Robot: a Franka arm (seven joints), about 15 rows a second.
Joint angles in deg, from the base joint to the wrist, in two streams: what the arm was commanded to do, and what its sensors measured. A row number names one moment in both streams.
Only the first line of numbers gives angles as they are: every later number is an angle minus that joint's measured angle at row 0.
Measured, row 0:
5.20 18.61 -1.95 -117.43 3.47 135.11 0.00
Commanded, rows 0 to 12:
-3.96 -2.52 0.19 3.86 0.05 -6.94 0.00
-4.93 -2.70 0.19 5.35 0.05 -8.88 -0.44
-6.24 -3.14 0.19 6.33 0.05 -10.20 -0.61
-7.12 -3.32 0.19 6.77 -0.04 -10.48 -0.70
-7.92 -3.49 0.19 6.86 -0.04 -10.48 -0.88
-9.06 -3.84 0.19 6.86 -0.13 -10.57 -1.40
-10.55 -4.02 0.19 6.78 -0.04 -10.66 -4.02
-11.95 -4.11 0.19 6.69 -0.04 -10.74 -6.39
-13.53 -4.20 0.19 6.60 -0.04 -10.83 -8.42
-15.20 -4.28 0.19 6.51 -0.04 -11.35 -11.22
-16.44 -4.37 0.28 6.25 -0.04 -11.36 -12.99
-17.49 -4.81 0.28 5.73 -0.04 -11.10 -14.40
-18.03 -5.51 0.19 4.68 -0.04 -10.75 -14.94
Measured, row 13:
-15.97 -3.06 -0.78 7.21 -0.01 -10.85 -12.74
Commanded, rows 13 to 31:
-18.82 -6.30 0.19 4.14 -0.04 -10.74 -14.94
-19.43 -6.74 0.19 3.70 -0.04 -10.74 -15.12
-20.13 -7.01 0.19 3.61 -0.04 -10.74 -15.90
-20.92 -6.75 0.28 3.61 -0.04 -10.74 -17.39
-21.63 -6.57 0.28 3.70 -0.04 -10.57 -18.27
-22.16 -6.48 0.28 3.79 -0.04 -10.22 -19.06
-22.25 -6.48 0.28 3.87 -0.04 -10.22 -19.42
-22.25 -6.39 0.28 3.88 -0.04 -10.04 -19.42
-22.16 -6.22 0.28 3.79 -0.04 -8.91 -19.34
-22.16 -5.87 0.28 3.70 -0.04 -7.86 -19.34
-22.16 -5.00 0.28 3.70 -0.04 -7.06 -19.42
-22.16 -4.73 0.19 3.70 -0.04 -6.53 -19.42
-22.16 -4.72 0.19 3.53 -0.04 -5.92 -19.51
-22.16 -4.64 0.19 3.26 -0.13 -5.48 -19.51
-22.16 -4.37 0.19 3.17 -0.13 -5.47 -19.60
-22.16 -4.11 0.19 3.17 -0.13 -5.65 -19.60
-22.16 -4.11 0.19 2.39 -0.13 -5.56 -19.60
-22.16 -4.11 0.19 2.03 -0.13 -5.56 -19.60
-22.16 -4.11 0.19 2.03 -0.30 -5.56 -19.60
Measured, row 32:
-21.25 -3.41 -0.61 3.46 -0.02 -6.40 -18.73
